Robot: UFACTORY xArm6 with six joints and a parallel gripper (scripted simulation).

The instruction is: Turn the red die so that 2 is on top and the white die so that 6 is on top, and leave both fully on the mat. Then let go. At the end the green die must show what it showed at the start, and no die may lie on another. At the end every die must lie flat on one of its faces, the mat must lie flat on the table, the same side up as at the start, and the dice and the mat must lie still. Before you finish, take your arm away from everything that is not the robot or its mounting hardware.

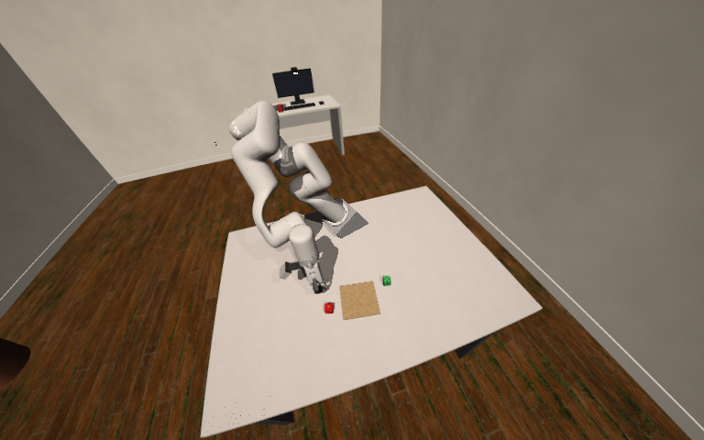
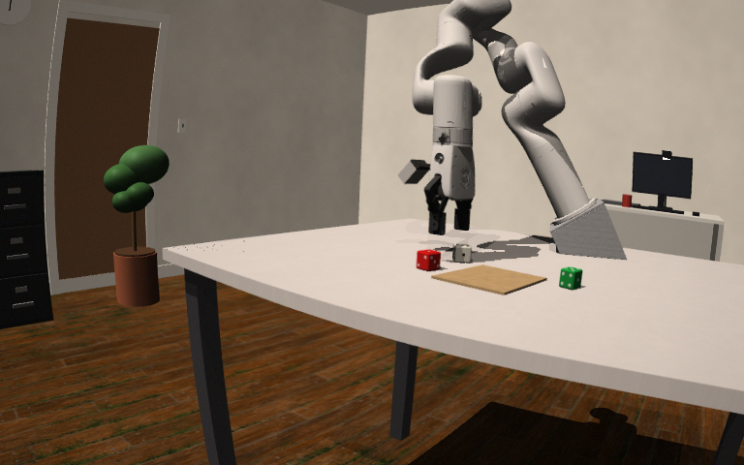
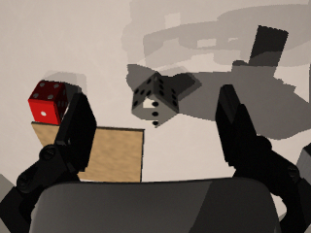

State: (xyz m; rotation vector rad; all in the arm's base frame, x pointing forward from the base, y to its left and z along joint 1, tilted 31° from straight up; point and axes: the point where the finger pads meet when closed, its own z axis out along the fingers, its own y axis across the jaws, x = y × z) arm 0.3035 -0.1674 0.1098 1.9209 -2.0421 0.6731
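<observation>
The white die lies 30 mm to the left of my hand and 40 mm below it. Also, from my hand: red die: 100 mm ahead, 10 mm to the left, 40 mm below; green die: 90 mm ahead, 270 mm to the left, 40 mm below; tan mat: 110 mm ahead, 130 mm to the left, 60 mm below.
</observation>
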